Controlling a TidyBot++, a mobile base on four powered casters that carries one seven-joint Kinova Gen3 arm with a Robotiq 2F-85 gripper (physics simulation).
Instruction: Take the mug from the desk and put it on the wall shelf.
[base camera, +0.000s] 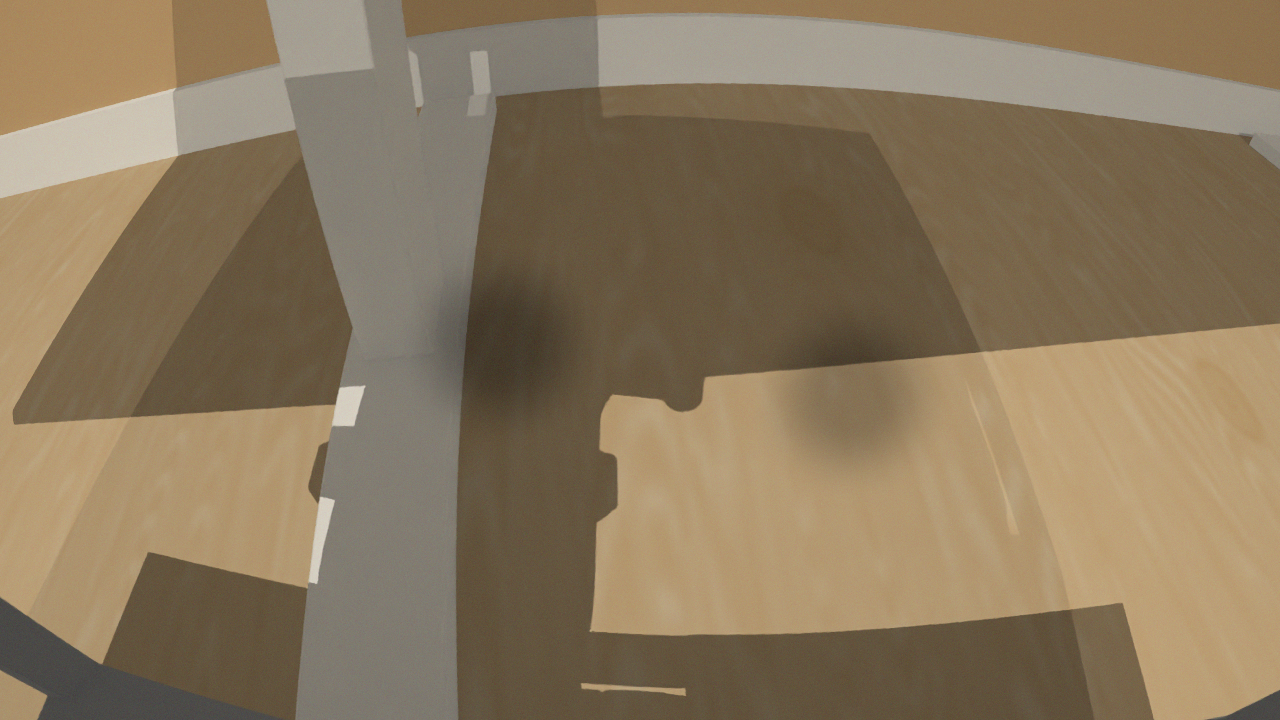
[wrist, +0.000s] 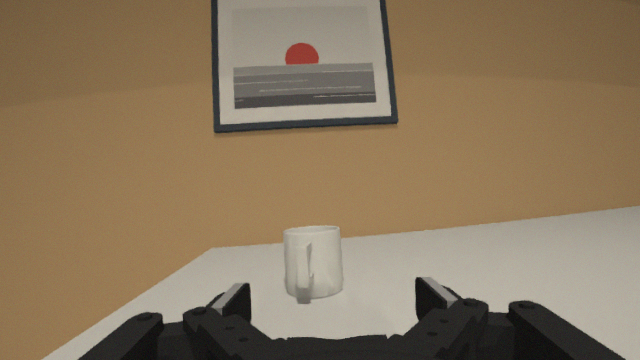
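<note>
A white mug (wrist: 322, 262) stands upright on the white desk (wrist: 475, 270) in the wrist view, near the desk's left end, with its handle facing the camera. My gripper (wrist: 333, 299) is open. The mug shows beyond the fingertips, between them and a little left of the middle, with no finger touching it. The wall shelf does not show in these views. The gripper and the mug do not show in the base camera view.
A framed picture (wrist: 305, 90) with a red disc hangs on the tan wall (wrist: 125, 175) behind the desk. In the base camera view, a white desk leg (base camera: 384, 492) stands close, left of the middle. A pale baseboard (base camera: 760, 53) runs along the back.
</note>
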